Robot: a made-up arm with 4 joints.
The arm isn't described. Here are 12 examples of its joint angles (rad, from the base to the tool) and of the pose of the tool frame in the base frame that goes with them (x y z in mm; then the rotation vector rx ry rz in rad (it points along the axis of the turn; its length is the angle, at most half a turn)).
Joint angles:
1: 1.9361 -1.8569 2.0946 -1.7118
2: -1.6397 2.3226 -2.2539 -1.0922
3: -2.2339 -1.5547 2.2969 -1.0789
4: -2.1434 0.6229 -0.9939 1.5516
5: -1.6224 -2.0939 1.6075 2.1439
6: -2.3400 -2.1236 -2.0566 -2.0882
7: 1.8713 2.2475 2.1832 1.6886
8: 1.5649 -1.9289 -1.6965 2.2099
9: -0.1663 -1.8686 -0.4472 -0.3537
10: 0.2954 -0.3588 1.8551 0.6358
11: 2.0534 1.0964 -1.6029 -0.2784
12: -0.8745 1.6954 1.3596 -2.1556
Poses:
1: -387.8 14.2 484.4 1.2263 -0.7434 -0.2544
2: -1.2 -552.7 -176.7 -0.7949 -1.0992 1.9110
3: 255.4 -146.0 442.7 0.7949 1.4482 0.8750
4: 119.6 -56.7 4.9 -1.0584 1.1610 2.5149
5: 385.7 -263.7 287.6 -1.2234 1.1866 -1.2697
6: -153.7 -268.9 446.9 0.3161 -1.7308 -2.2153
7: -467.5 390.7 18.4 1.3097 -0.7780 -2.0968
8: -58.3 231.1 282.6 -1.8535 0.6765 -2.0092
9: 506.9 210.9 340.5 0.7646 1.6826 -0.2866
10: -217.3 301.1 -94.1 -1.7381 -0.5963 0.0942
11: -39.5 -44.8 -217.8 -1.9637 -0.7245 -2.0370
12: 489.2 33.2 -323.0 -1.3515 0.8547 -0.1570
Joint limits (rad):
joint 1: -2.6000..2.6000
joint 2: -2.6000..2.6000
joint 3: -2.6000..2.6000
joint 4: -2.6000..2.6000
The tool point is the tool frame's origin. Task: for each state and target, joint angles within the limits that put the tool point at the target. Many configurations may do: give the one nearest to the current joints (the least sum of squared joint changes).
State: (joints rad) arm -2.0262 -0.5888 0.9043 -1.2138
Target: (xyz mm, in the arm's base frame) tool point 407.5 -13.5 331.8
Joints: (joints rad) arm -1.7886 -0.7461 0.7453 -1.3334
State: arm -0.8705 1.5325 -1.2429 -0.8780
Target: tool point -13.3 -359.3 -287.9
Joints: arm -1.6917 2.0582 -1.8328 -0.5442
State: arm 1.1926 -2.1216 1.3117 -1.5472
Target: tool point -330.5 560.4 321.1
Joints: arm 1.4340 -2.4871 1.1458 -1.6415
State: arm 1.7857 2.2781 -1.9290 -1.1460
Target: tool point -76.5 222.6 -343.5
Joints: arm 1.6979 1.6693 -1.7074 -0.9945
